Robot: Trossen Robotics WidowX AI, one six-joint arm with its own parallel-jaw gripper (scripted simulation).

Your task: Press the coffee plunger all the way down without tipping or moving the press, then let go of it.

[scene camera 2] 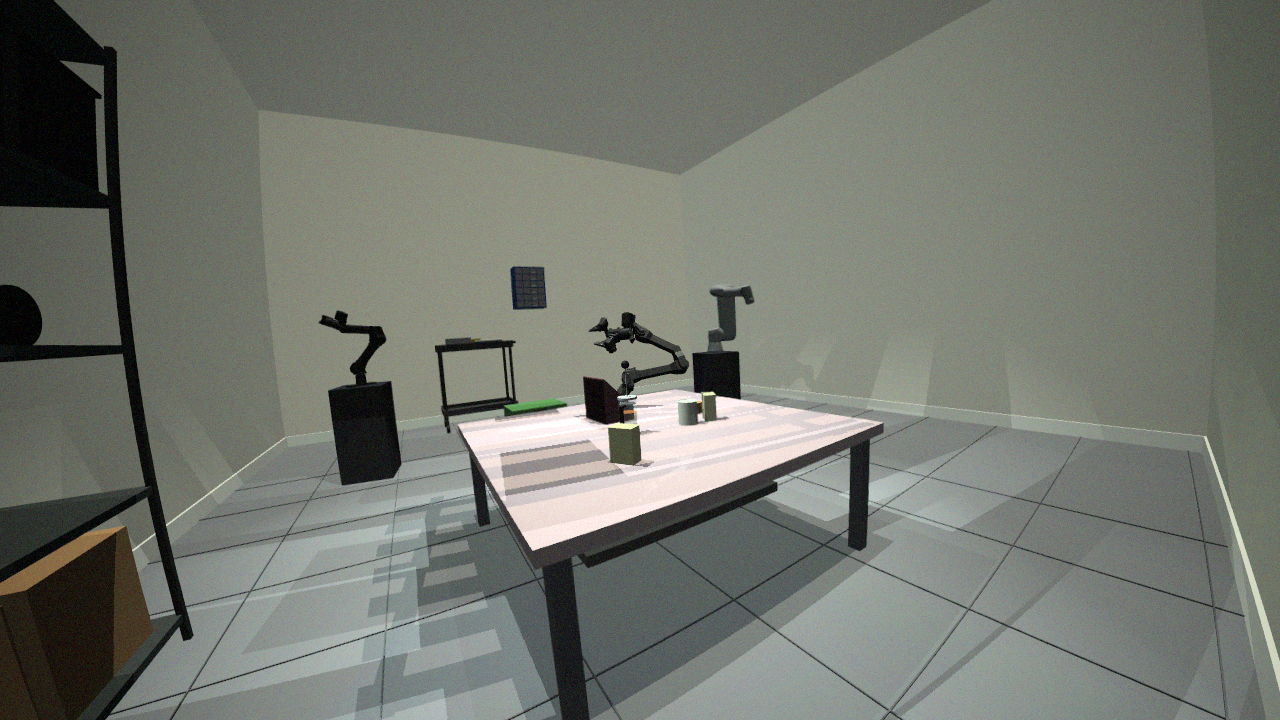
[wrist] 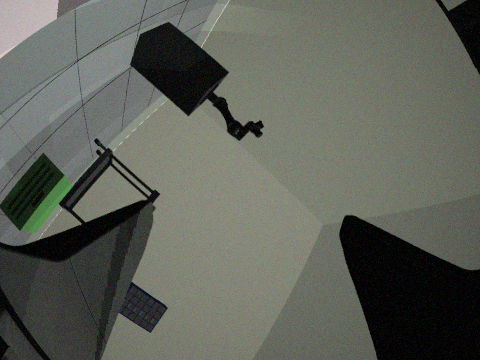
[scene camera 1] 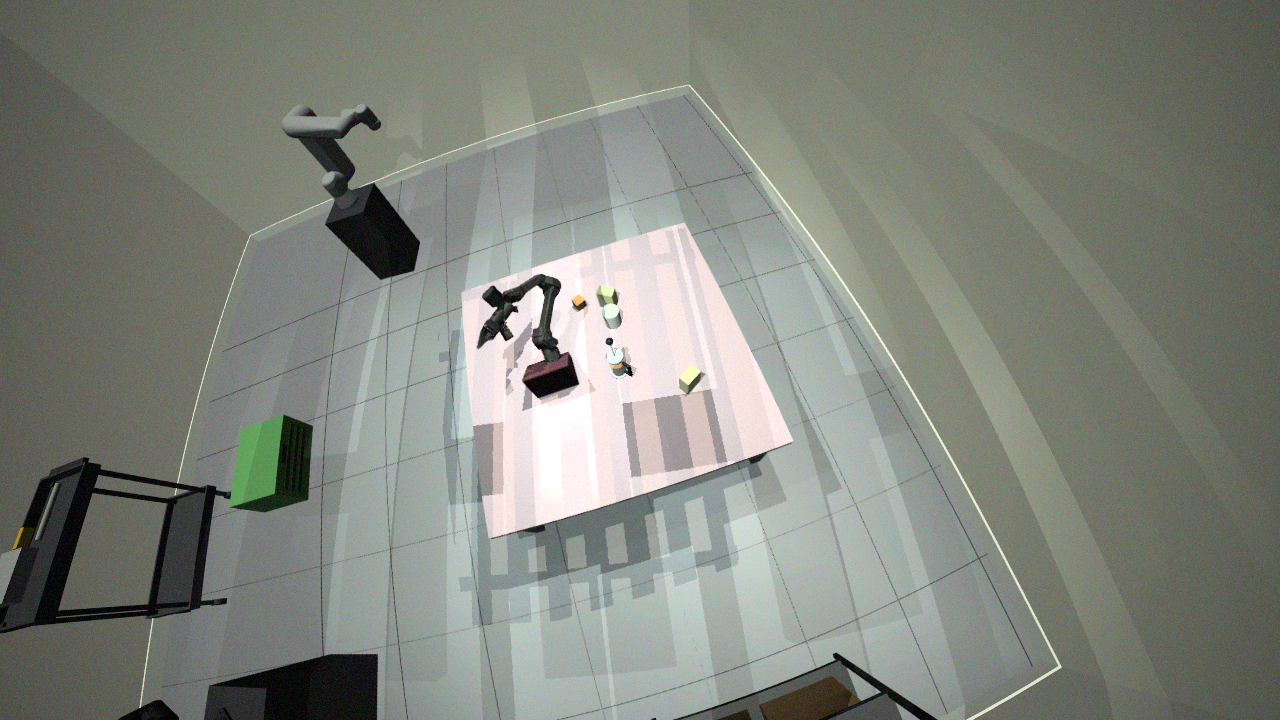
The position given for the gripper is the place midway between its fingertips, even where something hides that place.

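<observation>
State of the gripper point(scene camera 1: 478, 347), which the wrist view shows too, the gripper point(wrist: 250, 219) there: open, holding nothing.
</observation>
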